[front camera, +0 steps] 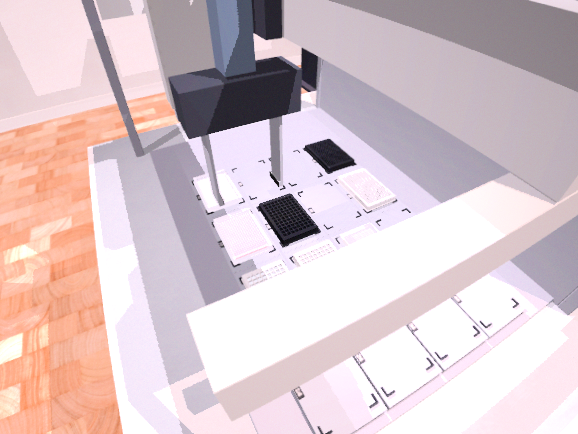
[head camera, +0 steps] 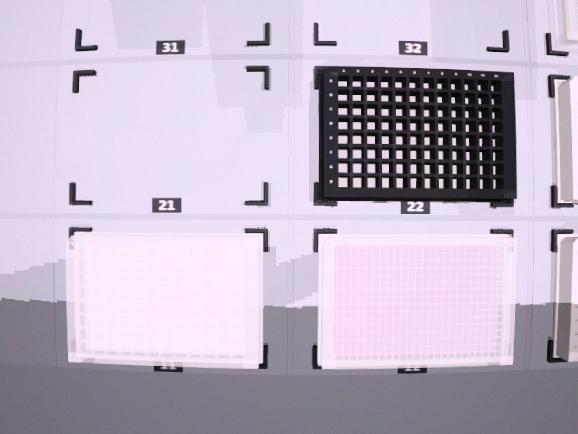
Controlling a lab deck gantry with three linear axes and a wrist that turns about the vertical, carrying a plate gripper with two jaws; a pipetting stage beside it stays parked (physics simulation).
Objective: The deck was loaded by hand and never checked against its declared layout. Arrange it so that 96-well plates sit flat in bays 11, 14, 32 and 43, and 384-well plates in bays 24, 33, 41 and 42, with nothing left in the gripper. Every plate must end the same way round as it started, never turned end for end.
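Places are measured from the robot's base along level axes (x ahead, y left, z up), in centimetres.
Pixels of known places: gripper, between the fingertips: (front camera: 248, 189); robot's base, origin of its link: (front camera: 193, 182) (head camera: 78, 356).
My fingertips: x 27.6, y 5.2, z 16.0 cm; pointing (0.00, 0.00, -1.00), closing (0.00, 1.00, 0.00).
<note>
Ahead of a thing's pixels: the offset from my fingertips to its top centre. "spot": to the spot under its first point.
My gripper (front camera: 250, 193) is open, with no plate between its two jaws, high above the deck near bays 11 and 21. It does not show in the head view. A pale plate with a faint coarse grid @(dx -21.2, dy -0.9, dz -14.5 cm) (front camera: 224, 187) (head camera: 165, 300) lies in bay 11. A pinkish fine-grid 384-well plate @(dx -4.8, dy -0.9, dz -14.5 cm) (front camera: 242, 234) (head camera: 415, 302) lies in bay 12. A black 96-well plate @(dx -4.8, dy +9.8, dz -14.5 cm) (front camera: 288, 218) (head camera: 419, 132) lies in bay 22. Bays 21 @(spot: dx -21.2, dy +9.5, dz -16.0 cm) (head camera: 167, 140) and 32 @(spot: dx -6.4, dy +21.0, dz -16.0 cm) (front camera: 326, 199) hold no plate. A black plate @(dx -21.2, dy +31.2, dz -14.5 cm) (front camera: 330, 154) and a white plate @(dx -4.8, dy +31.2, dz -14.5 cm) (front camera: 367, 188) stand farther back.
White coarse-grid plates @(dx +11.6, dy -0.9, dz -14.5 cm) (front camera: 265, 274) @(dx +11.6, dy +9.8, dz -14.5 cm) (front camera: 315, 254) and another pale plate @(dx +11.6, dy +20.5, dz -14.5 cm) (front camera: 361, 233) partly show behind the thick pale beam (front camera: 350, 320). Plate edges @(spot: dx +5.4, dy +9.7, dz -15.0 cm) (head camera: 567, 140) @(spot: dx +5.4, dy -0.9, dz -14.8 cm) (head camera: 568, 300) show at the head view's right. Bay corner marks @(spot: dx +34.2, dy +14.1, dz -14.4 cm) (front camera: 430, 363) lie in front of the beam.
</note>
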